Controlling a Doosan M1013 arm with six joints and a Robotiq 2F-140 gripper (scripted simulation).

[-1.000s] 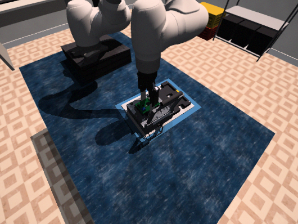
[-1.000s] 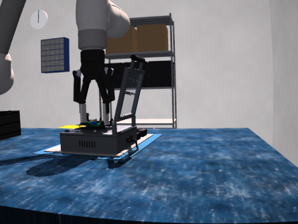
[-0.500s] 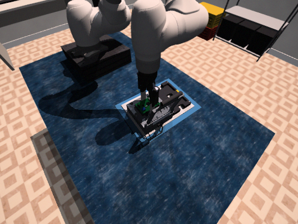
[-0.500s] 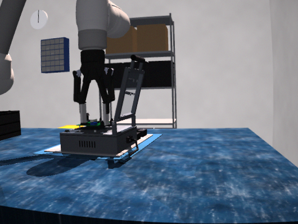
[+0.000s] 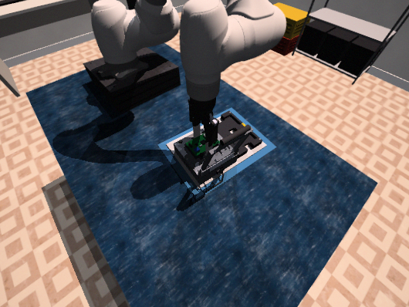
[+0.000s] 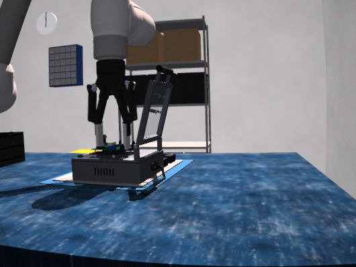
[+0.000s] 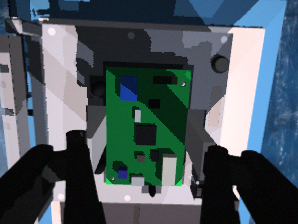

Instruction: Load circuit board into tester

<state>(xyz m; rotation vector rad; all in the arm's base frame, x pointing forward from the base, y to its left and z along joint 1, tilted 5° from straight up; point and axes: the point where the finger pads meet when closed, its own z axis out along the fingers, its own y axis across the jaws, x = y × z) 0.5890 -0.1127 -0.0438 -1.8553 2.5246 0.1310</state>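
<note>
Now: the green circuit board 2 cm below my hand. From my hand the other things lie so: latch hook (7 cm to the left, 4 cm behind, 1 cm below); then tester lid (12 cm ahead, 8 cm above, 4 cm to the right); then tester plate (3 cm below, 1 cm ahead).
</note>
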